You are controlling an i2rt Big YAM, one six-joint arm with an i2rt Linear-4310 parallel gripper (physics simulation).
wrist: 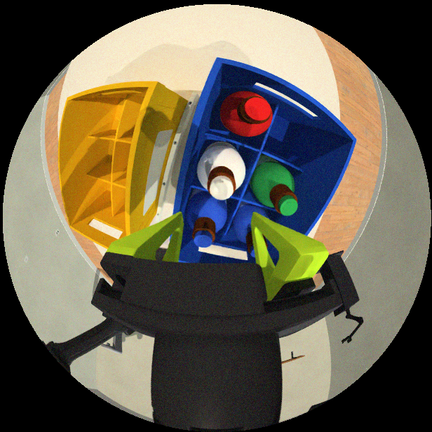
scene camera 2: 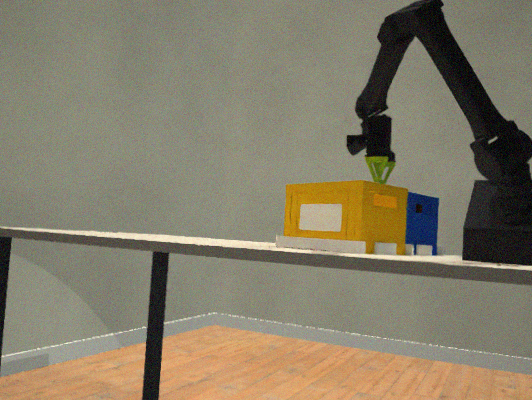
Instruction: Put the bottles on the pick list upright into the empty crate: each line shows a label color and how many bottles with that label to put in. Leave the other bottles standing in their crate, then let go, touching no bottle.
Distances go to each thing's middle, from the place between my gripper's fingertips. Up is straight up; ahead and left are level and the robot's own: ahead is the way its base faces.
Scene:
The white bottle (wrist: 221,170) lies 10 mm ahead of my hand and 120 mm below it. Round my hand: red bottle (wrist: 246,113) (90 mm ahead, 50 mm to the right, 120 mm below); then green bottle (wrist: 272,184) (30 mm behind, 90 mm to the right, 120 mm below).

